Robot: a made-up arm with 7 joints. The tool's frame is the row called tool. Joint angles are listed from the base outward. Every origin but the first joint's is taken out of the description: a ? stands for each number. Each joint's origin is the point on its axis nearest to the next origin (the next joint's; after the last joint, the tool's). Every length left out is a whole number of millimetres.
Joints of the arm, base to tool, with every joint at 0 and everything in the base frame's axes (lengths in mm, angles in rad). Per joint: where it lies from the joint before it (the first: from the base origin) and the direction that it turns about. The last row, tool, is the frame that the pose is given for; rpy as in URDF.
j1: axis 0 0 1 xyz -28 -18 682
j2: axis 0 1 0 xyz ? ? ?
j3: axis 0 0 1 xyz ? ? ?
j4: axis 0 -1 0 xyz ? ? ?
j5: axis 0 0 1 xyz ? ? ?
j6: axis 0 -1 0 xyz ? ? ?
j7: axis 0 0 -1 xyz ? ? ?
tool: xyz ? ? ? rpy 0 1.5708 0
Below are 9 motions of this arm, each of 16 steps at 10 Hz.
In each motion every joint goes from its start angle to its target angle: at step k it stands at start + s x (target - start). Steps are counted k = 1, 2, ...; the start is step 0. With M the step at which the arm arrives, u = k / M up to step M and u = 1 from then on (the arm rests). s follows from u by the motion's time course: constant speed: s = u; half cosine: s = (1 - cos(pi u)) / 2; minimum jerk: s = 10 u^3 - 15 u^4 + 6 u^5.
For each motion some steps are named. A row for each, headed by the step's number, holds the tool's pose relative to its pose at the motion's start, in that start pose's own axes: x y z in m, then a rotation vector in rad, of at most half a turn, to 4 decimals.
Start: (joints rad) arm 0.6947 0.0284 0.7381 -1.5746 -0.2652 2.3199 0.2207
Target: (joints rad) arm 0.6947 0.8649 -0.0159 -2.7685 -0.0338 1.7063 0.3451
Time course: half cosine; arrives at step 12
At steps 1, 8, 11, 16:
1: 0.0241 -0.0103 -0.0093 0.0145 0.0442 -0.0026
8: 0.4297 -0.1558 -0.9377 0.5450 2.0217 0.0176
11: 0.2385 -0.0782 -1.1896 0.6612 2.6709 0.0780
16: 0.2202 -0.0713 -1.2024 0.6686 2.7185 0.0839

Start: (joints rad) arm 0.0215 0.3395 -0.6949 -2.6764 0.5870 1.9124 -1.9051
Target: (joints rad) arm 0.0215 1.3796 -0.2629 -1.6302 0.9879 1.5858 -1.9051
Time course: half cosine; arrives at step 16
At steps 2, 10, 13, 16:
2: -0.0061 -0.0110 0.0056 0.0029 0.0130 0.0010
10: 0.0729 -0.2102 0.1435 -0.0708 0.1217 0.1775
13: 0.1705 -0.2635 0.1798 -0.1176 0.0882 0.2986
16: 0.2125 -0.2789 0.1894 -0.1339 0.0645 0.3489

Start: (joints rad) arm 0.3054 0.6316 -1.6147 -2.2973 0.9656 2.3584 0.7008
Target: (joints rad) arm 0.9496 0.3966 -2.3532 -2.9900 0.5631 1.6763 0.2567
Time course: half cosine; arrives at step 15
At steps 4, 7, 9, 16:
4: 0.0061 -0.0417 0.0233 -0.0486 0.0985 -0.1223
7: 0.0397 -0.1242 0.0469 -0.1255 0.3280 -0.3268
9: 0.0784 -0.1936 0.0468 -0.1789 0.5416 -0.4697
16: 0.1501 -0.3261 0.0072 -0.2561 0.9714 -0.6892

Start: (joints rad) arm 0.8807 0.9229 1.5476 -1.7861 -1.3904 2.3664 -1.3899
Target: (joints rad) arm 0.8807 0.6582 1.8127 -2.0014 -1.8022 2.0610 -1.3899
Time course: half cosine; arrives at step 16
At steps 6, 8, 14, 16:
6: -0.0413 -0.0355 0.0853 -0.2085 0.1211 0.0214
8: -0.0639 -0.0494 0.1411 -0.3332 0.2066 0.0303
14: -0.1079 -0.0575 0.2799 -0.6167 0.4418 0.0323
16: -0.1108 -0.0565 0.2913 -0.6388 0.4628 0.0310

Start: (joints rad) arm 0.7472 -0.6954 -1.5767 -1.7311 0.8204 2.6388 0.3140
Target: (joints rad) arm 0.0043 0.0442 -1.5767 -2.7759 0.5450 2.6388 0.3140
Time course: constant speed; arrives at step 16
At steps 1, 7, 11, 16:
1: -0.0072 -0.0243 0.0004 -0.0212 -0.0307 -0.0704
7: -0.0954 -0.2095 0.0247 -0.0421 -0.2297 -0.5168
11: -0.2052 -0.3532 0.0295 0.0554 -0.3566 -0.8175
16: -0.3805 -0.5263 -0.0318 0.3092 -0.4789 -1.1607

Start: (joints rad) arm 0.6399 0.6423 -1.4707 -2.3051 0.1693 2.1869 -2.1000
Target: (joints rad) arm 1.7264 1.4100 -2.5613 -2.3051 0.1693 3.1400 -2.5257
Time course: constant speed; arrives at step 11
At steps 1, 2, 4, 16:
1: -0.0436 0.0088 -0.0099 -0.0196 0.1358 -0.0987
2: -0.0953 0.0207 -0.0151 -0.0421 0.2766 -0.2053
4: -0.2160 0.0598 -0.0082 -0.0892 0.5690 -0.4409
16: -0.5743 0.4490 0.1377 -0.0184 1.5785 -1.4548

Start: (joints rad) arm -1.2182 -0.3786 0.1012 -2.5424 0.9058 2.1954 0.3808
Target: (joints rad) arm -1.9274 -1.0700 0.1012 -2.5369 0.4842 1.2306 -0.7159
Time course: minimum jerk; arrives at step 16
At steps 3, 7, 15, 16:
3: -0.0245 0.0043 0.0077 -0.0600 0.0019 -0.0006
7: -0.1954 0.0127 0.0317 -0.4471 -0.0035 -0.0472
15: -0.4554 -0.0382 -0.0595 -0.9458 0.0446 -0.2679
16: -0.4561 -0.0385 -0.0601 -0.9469 0.0451 -0.2687

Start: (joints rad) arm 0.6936 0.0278 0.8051 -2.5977 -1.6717 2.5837 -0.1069
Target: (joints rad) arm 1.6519 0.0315 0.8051 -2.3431 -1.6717 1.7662 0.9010
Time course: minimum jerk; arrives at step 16
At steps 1, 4, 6, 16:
1: -0.0006 -0.0004 0.0008 0.0010 0.0010 -0.0014
4: -0.0323 -0.0162 0.0387 0.0505 0.0401 -0.0699
6: -0.0949 -0.0334 0.1024 0.1496 0.0842 -0.2020
16: -0.4477 0.0530 0.3097 0.7442 -0.1030 -0.8125

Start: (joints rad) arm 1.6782 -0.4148 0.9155 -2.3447 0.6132 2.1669 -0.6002
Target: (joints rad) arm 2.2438 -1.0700 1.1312 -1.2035 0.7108 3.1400 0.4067
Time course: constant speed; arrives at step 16
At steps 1, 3, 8, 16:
1: -0.0514 0.0528 0.0316 -0.0242 -0.1227 -0.0653
3: -0.1519 0.1772 0.0683 -0.0779 -0.3859 -0.1456
8: -0.3624 0.5349 -0.0126 -0.2503 -1.0641 -0.0291
16: -0.4917 0.9221 -0.5627 -0.6624 -1.6729 1.0418

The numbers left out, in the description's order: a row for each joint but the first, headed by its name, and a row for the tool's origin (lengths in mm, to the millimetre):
j2: -13 29 0
j3: -9 0 301
j4: 92 26 0
j5: -102 0 624
j6: 15 -30 0
j7: 48 0 17
tool: 28 -26 0

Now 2 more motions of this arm.
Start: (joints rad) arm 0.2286 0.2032 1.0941 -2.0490 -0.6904 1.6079 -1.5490
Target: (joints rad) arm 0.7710 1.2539 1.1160 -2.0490 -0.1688 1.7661 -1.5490
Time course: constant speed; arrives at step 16
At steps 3, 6, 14, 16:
3: 0.0081 -0.0280 0.1014 -0.1914 -0.2049 -0.0296
6: 0.0172 -0.0412 0.2124 -0.3795 -0.4074 -0.0196
14: 0.0548 0.0128 0.5273 -0.8255 -0.9140 0.2150
16: 0.0688 0.0482 0.6035 -0.9148 -1.0270 0.3224

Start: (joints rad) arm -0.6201 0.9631 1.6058 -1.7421 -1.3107 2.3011 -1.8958
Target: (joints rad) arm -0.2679 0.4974 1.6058 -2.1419 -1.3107 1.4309 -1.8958
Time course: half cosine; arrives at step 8
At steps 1, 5, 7, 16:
1: 0.0019 -0.0151 0.0183 -0.0325 -0.0149 0.0325
5: 0.0212 -0.1536 0.3655 -0.5773 -0.0793 0.6466
7: 0.0239 -0.1457 0.5025 -0.7722 0.0048 0.9206
16: 0.0241 -0.1419 0.5204 -0.7970 0.0219 0.9595

